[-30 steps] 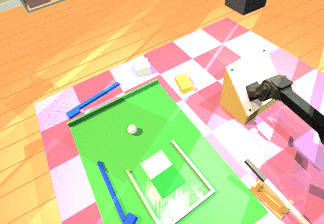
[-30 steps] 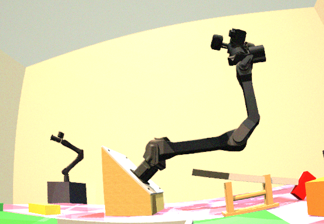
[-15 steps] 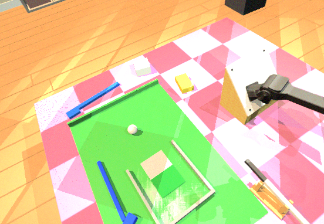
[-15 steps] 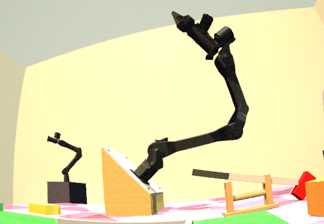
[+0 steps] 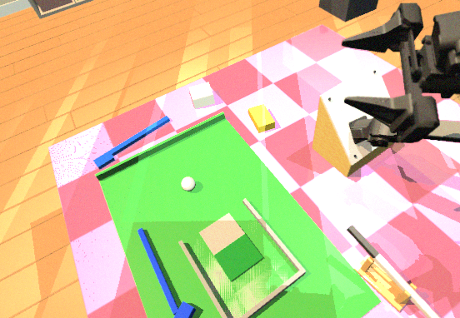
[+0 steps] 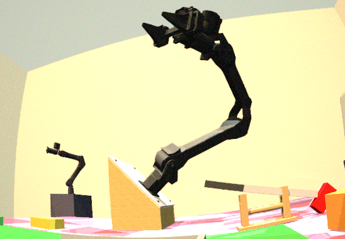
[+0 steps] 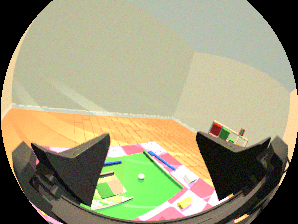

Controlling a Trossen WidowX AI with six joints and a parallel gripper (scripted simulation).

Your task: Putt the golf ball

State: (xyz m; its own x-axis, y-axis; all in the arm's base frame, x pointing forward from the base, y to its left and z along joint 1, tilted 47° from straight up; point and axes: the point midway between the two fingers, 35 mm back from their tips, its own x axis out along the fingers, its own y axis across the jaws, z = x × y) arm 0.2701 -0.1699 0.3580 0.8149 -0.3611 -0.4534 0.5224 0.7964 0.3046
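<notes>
My gripper tip is now 60 mm past the wooden stand, 190 mm to the right of it and 480 mm above it. From my gripper tip the other things lie so: white golf ball 230 mm ahead, 290 mm to the right, 490 mm below; then putter 70 mm behind, 220 mm to the left, 450 mm below; then green mat 220 mm ahead, 140 mm to the right, 520 mm below.
</notes>
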